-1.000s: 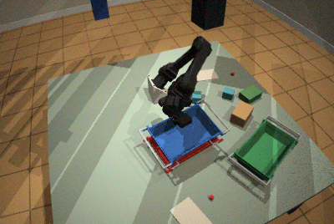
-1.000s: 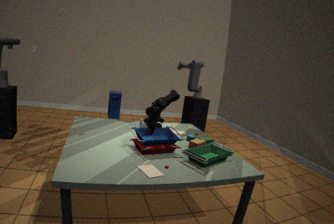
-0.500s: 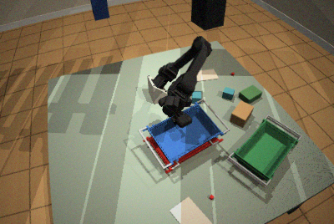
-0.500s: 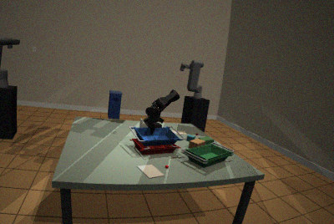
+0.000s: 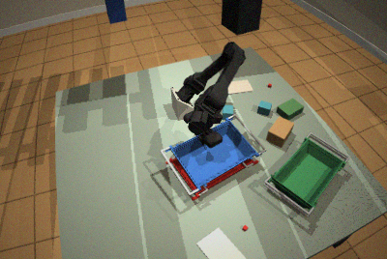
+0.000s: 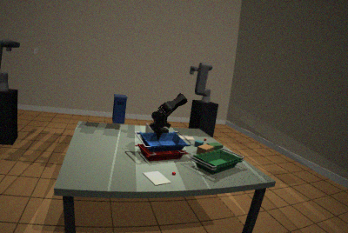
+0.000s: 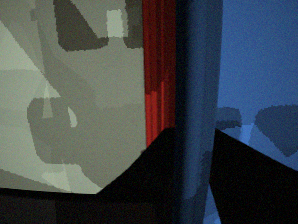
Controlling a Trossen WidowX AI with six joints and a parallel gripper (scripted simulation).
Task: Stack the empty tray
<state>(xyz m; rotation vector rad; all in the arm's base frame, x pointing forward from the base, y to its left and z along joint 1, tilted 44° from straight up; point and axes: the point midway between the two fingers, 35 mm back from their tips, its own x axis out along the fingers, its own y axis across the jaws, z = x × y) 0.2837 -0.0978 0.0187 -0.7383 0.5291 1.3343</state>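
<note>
My gripper tip is 80 mm short of the blue tray, 20 mm below it and 10 mm to the right of it. The rest, counted from my gripper tip: green block (540 mm to the left, 80 mm below, 30 mm behind); orange block (380 mm to the left, 70 mm below, 70 mm ahead).
</note>
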